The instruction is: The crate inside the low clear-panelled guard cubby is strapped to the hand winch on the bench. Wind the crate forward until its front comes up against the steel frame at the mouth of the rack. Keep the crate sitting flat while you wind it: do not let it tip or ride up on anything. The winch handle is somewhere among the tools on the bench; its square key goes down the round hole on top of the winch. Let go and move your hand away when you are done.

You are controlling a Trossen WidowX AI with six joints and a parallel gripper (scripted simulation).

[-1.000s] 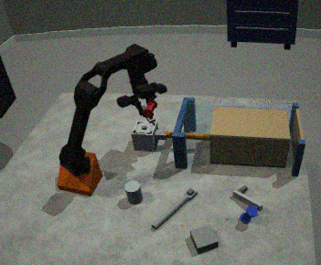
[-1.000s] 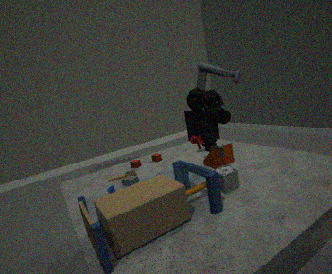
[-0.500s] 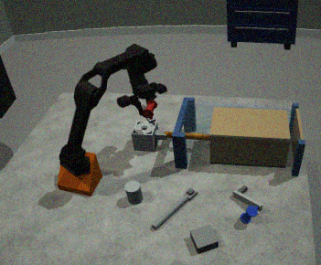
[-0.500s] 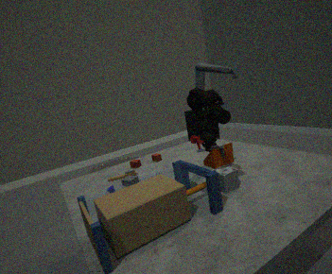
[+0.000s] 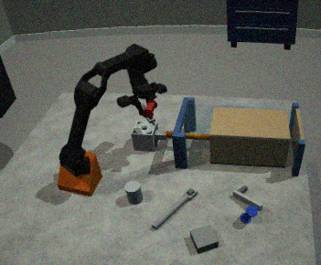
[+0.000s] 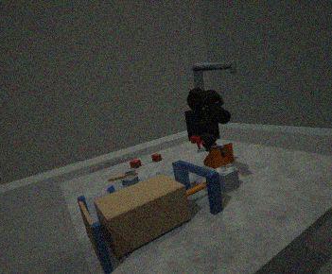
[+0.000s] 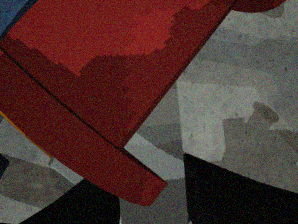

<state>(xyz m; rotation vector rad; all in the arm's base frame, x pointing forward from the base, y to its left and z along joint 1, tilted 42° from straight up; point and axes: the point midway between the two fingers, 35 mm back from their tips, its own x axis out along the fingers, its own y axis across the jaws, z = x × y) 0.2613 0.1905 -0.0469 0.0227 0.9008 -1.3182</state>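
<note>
My gripper tip is now 2 cm below the winch handle with red knob. The rest, counted from my gripper tip: red handle (4 cm above, 3 cm to the right, 2 cm ahead); then grey block (44 cm to the right, 21 cm ahead, 17 cm below); then grey winch (16 cm below, 5 cm to the left, 5 cm behind).
</note>
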